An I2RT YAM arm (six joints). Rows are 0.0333 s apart.
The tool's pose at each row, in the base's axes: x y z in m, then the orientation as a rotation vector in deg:
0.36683, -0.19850, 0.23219, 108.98, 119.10, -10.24
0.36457, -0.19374, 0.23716, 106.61, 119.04, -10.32
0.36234, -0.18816, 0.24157, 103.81, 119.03, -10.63
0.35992, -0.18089, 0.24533, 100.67, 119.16, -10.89
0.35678, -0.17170, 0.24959, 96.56, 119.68, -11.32
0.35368, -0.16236, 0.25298, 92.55, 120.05, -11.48
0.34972, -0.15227, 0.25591, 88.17, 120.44, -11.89
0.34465, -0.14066, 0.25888, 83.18, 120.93, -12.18
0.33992, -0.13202, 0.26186, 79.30, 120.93, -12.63
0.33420, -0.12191, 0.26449, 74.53, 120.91, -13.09
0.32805, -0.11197, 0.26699, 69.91, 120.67, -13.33
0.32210, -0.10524, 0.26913, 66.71, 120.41, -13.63
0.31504, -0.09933, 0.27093, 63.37, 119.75, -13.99
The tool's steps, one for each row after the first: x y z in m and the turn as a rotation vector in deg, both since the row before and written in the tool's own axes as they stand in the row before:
0.00310, -0.00112, -0.00645, -1.19, -1.21, -1.10
0.00393, -0.00087, -0.00627, -1.25, -1.47, -1.39
0.00561, -0.00064, -0.00640, -1.38, -1.50, -1.65
0.00710, -0.00057, -0.00786, -1.60, -1.74, -2.39
0.00737, -0.00012, -0.00735, -1.73, -1.63, -2.28
0.00817, -0.00028, -0.00770, -1.71, -1.83, -2.58
0.00942, -0.00018, -0.00897, -2.00, -1.90, -3.00
0.00661, -0.00026, -0.00788, -1.50, -1.79, -2.26
0.00798, -0.00007, -0.00884, -1.87, -2.11, -2.81
0.00772, 0.00013, -0.00912, -1.98, -2.08, -2.64
0.00528, -0.00085, -0.00753, -1.29, -1.52, -1.87
0.00516, -0.00192, -0.00759, -1.39, -1.89, -1.84

